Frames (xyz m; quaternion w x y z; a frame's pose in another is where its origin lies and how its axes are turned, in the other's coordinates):
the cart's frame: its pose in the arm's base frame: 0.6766 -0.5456 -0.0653 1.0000 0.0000 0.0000 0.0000
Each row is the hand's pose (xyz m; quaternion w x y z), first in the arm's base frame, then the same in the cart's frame.
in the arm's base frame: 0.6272 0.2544 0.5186 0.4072 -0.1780 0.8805 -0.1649
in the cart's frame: -0.0494 0.8000 0.5839 0.4072 -0.1780 0.8805 -0.1649
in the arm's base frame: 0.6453 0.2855 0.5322 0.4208 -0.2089 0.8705 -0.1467
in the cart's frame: -0.0313 0.8311 0.5975 0.4208 -0.2089 0.8705 -0.1467
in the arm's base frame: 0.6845 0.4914 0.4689 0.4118 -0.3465 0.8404 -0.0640
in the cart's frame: 0.0079 1.0370 0.5342 0.4118 -0.3465 0.8404 -0.0640
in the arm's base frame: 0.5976 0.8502 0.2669 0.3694 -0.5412 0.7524 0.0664
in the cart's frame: -0.0790 1.3958 0.3322 0.3694 -0.5412 0.7524 0.0664
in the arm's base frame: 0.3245 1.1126 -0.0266 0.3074 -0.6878 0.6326 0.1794
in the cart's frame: -0.3521 1.6582 0.0387 0.3074 -0.6878 0.6326 0.1794
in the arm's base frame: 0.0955 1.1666 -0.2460 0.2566 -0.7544 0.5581 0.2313
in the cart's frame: -0.5811 1.7122 -0.1807 0.2566 -0.7544 0.5581 0.2313
